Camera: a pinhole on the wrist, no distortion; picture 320 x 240 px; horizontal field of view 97.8 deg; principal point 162.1 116.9 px. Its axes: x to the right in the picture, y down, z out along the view. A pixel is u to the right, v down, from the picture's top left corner.
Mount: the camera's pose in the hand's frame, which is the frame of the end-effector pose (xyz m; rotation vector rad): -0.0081 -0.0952 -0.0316 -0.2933 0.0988 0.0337
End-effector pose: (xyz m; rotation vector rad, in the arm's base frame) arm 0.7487 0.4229 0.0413 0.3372 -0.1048 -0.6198
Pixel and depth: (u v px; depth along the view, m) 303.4 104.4 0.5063
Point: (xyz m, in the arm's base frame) 1.1242 -0.0002 0.4320
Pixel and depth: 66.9 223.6 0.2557
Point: 0.6688 0.5964 0.2607
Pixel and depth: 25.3 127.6 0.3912
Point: 0.4102 0.5576 0.4056
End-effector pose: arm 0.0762 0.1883 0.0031 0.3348 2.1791 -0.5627
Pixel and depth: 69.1 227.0 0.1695
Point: 0.2468 0.2006 0.0123
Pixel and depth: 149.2 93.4 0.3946
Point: 0.3060 -0.0351 -0.1814
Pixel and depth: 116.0 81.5 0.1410
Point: 0.1417 0.0503 -0.0051
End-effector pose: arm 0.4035 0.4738 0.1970 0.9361 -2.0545 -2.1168
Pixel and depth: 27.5 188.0 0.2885
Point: 0.4721 0.7791 0.3980
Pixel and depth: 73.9 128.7 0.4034
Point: 0.4056 0.8955 0.3058
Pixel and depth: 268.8 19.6 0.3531
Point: 0.0827 0.6789 -0.1474
